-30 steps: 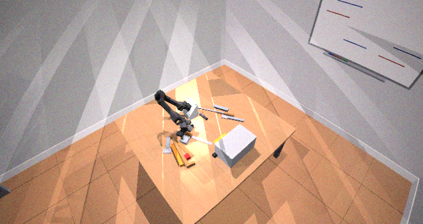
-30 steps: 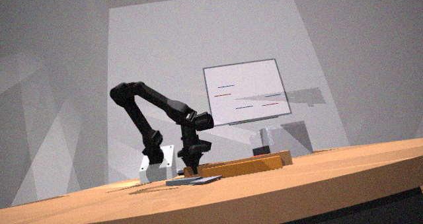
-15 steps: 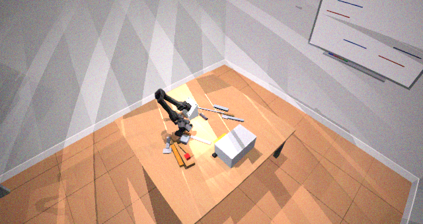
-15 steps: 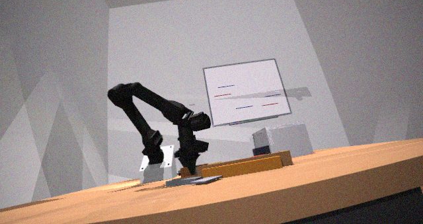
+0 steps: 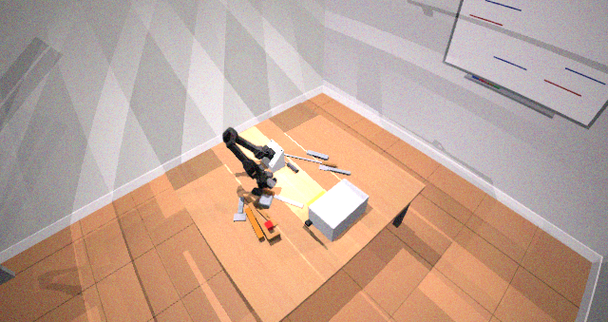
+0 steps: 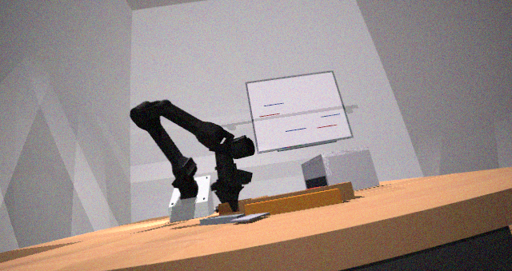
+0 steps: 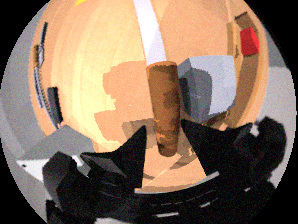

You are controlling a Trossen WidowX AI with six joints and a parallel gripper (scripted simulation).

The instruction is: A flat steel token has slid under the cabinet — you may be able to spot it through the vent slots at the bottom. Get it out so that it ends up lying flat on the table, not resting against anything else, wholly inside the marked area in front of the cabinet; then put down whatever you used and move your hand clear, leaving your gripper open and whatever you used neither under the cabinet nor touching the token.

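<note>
The grey block is 80 mm ahead of my gripper tip, 40 mm to the right of it and 10 mm above it. Round my gripper tip: orange bar: 170 mm ahead, 180 mm to the right, 10 mm above; then thin wooden stick: 100 mm ahead, 100 mm to the right; then red block: 240 mm ahead, 120 mm to the right, 10 mm above.
</note>
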